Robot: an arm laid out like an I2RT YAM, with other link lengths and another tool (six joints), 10 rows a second.
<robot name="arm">
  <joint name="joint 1" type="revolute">
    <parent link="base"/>
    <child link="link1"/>
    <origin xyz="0 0 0.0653" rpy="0 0 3.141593"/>
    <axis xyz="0 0 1"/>
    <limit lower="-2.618" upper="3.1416"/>
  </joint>
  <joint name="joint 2" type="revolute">
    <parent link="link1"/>
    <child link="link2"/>
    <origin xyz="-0.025 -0.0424 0.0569" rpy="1.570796 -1.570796 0"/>
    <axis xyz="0 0 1"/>
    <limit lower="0" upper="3.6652"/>
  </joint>
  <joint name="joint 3" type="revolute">
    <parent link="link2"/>
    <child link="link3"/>
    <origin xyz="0 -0.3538 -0.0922" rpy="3.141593 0 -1.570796"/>
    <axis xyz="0 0 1"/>
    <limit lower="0" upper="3.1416"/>
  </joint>
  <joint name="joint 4" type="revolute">
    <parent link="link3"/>
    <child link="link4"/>
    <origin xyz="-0.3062 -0.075 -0.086" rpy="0 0 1.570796"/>
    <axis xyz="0 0 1"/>
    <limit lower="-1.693" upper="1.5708"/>
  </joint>
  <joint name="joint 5" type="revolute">
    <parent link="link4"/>
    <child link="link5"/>
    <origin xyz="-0.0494 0.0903 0.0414" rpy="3.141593 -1.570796 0"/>
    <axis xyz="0 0 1"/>
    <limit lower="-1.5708" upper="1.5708"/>
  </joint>
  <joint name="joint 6" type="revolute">
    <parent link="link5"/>
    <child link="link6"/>
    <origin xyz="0 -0.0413 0.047" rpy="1.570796 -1.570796 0"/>
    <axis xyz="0 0 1"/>
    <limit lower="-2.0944" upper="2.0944"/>
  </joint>
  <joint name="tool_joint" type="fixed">
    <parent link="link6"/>
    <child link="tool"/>
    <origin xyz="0.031 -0.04 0.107" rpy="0 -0.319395 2.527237"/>
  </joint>
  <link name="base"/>
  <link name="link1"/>
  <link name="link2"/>
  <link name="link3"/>
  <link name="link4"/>
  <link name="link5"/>
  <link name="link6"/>
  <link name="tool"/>
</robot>
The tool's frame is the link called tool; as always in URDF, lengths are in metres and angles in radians.
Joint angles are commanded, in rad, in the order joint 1, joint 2, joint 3, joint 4, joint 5, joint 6. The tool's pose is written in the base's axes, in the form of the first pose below.
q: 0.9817, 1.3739, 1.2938, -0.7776, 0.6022, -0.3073
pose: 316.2 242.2 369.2 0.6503 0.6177 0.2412 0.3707
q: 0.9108, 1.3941, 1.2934, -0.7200, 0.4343, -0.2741
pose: 333.9 250.6 352.9 0.6761 0.6228 0.2557 0.2993
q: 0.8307, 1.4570, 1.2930, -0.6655, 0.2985, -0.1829
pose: 358.8 256.8 322.3 0.7208 0.6040 0.2490 0.2316
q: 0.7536, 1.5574, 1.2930, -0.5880, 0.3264, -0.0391
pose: 397.0 246.7 286.8 0.7882 0.5256 0.2316 0.2209
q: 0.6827, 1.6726, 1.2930, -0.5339, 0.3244, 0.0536
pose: 430.3 235.5 238.5 0.8316 0.4741 0.1975 0.2112
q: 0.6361, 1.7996, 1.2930, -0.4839, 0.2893, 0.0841
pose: 455.1 232.7 180.8 0.8499 0.4620 0.1569 0.1989
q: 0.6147, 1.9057, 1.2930, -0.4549, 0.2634, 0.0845
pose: 466.7 231.8 130.2 0.8544 0.4677 0.1176 0.1934
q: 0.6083, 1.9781, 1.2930, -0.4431, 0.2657, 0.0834
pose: 469.8 229.6 95.7 0.8548 0.4715 0.0876 0.1982
